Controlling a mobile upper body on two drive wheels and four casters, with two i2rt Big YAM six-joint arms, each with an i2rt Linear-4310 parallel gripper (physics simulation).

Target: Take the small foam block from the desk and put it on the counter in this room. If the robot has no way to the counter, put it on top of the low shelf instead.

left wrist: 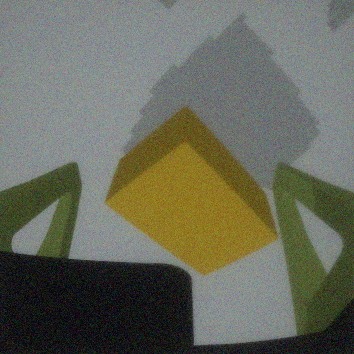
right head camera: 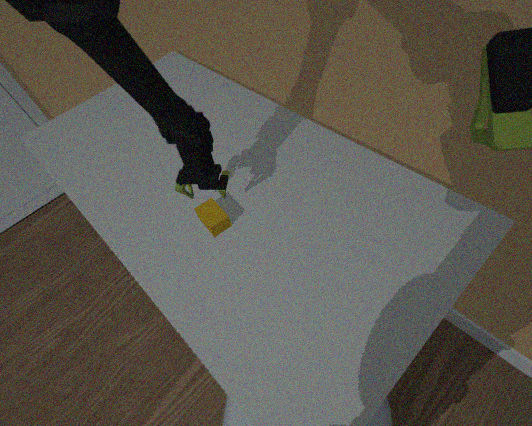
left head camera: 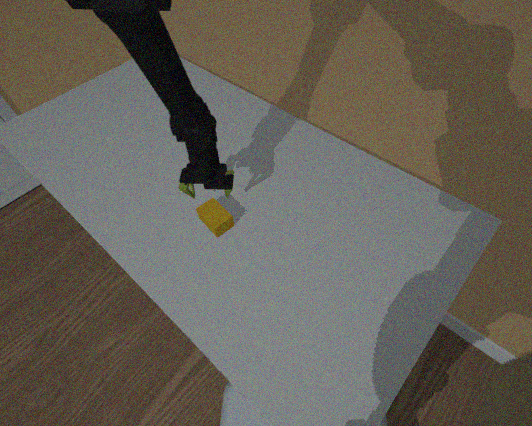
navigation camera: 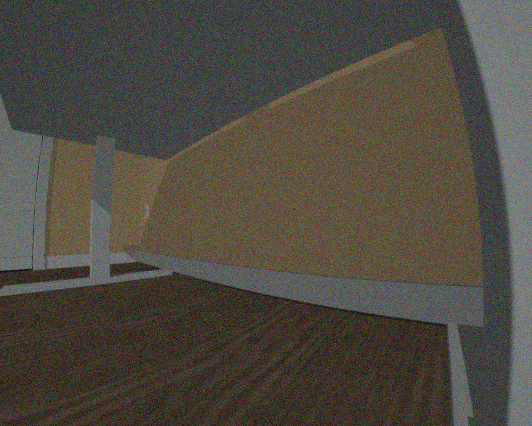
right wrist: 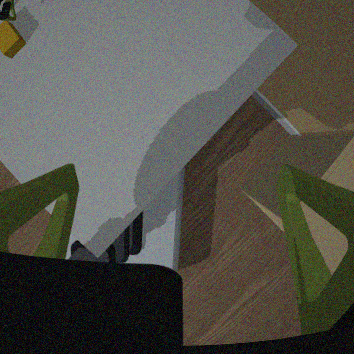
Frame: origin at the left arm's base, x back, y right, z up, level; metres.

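Seen in the pictures: left gripper, between the fingertips: [left wrist: 176,173] [right head camera: 208,197] [left head camera: 210,197] [right wrist: 0,20]; right gripper, between the fingertips: [right wrist: 177,174].
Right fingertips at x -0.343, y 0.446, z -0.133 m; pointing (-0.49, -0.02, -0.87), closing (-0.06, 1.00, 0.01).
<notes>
A point is followed by its place in that frame.
The yellow foam block [left head camera: 215,216] @[x -0.615, y -0.022, z -0.645 m] [right head camera: 213,216] @[x -0.614, y -0.018, z -0.645 m] [left wrist: 192,210] @[x -0.638, y -0.031, z -0.645 m] [right wrist: 10,39] @[x -0.614, y -0.002, z -0.645 m] lies on the pale grey desk [left head camera: 300,275] @[x -0.468, y 0.207, z -0.690 m] [right head camera: 290,280] @[x -0.456, y 0.201, z -0.690 m] [left wrist: 50,75] @[x -0.701, y -0.122, z -0.690 m] [right wrist: 100,75] @[x -0.514, y 0.252, z -0.690 m]. My left gripper [left head camera: 210,195] @[x -0.672, y -0.040, z -0.632 m] [right head camera: 208,196] @[x -0.672, y -0.040, z -0.632 m] [left wrist: 176,173] @[x -0.672, y -0.040, z -0.632 m] is open at the block's upper side in the head views. In the left wrist view the block shows between the spread green fingers, one corner close to the right-hand finger; contact is unclear. My right gripper [right wrist: 177,174] @[x -0.343, y 0.446, z -0.133 m] is open and empty, away from the block; part of it shows at the right head view's right edge. I cannot identify the counter or low shelf.
A pale panelled surface [left head camera: 15,175] @[x -1.325, y -1.373, z -1.268 m] [right head camera: 25,170] @[x -1.273, y -1.414, z -1.143 m] lies beyond the desk's left end. In the navigation view, a pale post [navigation camera: 101,240] @[x -1.213, y -0.546, z -1.212 m] stands on a floor bar, a tan wall [navigation camera: 325,200] @[x -0.974, y 0.397, z -1.096 m] runs behind, and a pale curved form [navigation camera: 522,150] @[x -0.416, y 0.359, z -1.151 m] fills the right edge.
</notes>
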